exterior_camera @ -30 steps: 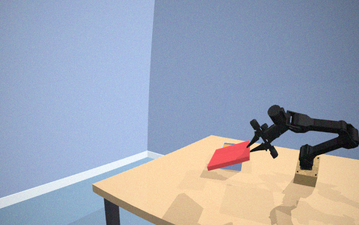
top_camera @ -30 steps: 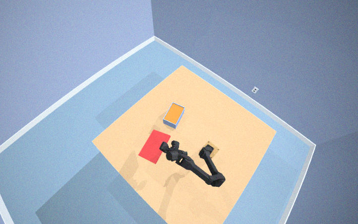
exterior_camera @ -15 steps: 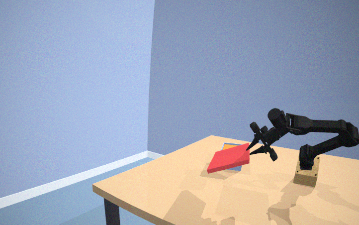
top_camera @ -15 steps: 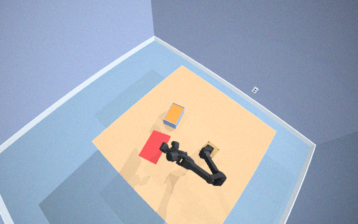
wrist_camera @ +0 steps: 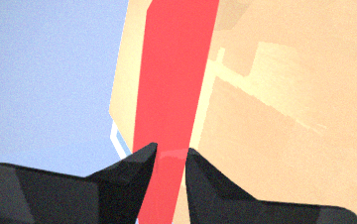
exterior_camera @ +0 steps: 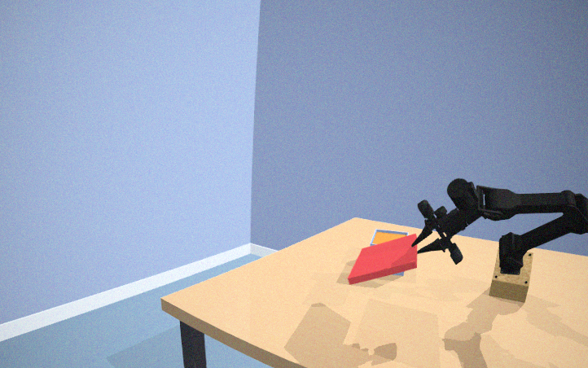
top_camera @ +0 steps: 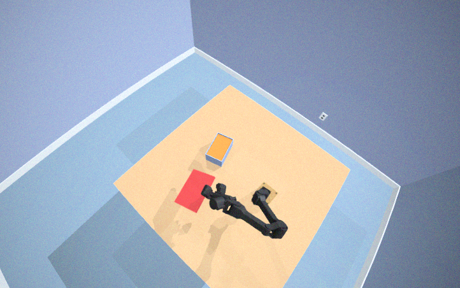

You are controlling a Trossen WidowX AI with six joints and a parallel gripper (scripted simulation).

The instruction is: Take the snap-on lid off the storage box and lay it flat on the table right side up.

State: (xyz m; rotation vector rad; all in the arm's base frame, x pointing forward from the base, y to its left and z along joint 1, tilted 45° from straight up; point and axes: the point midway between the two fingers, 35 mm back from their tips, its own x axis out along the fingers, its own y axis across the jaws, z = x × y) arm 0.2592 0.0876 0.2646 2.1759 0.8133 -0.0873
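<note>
The red lid is 70 mm ahead of my gripper tip, 10 mm to the left of it and 30 mm below it. The rest, counted from my gripper tip: blue storage box 150 mm ahead, 340 mm to the right, 130 mm below.
</note>
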